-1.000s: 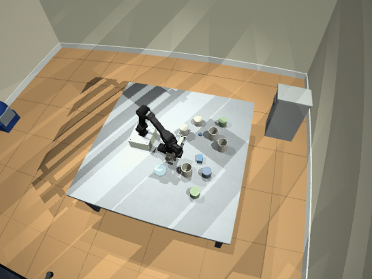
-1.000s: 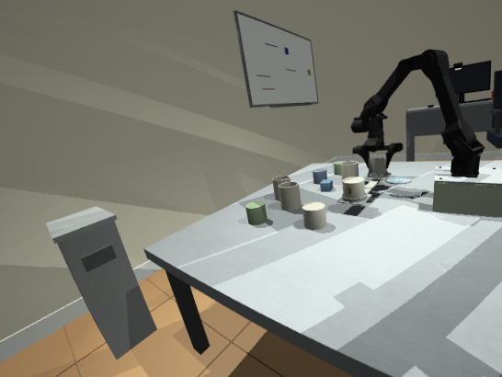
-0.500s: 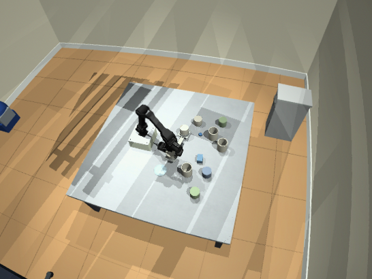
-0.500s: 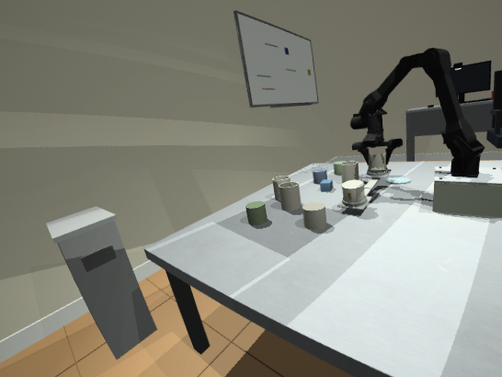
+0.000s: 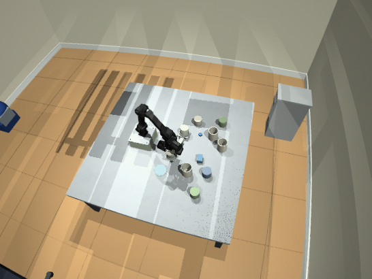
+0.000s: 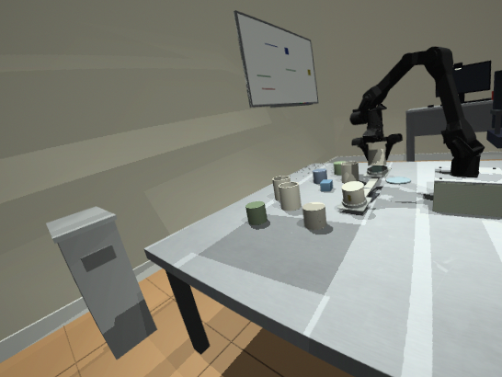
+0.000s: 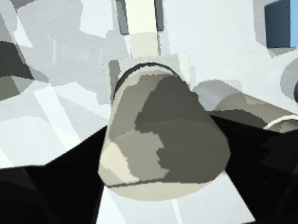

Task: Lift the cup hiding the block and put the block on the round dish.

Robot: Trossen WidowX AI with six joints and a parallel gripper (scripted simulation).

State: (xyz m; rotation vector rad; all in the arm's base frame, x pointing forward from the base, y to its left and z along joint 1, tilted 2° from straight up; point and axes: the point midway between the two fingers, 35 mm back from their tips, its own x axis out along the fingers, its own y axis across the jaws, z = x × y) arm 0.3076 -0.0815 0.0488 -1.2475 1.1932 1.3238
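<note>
My gripper tip is now 10 mm to the right of the small teal block and 30 mm above it. From my gripper tip the other things lie so: round pale blue dish: 50 mm behind, 120 mm to the right, 120 mm below; then blue block: 190 mm ahead, 100 mm to the left, 100 mm below; then blue cylinder: 290 mm ahead, 10 mm to the right, 80 mm below.
</note>
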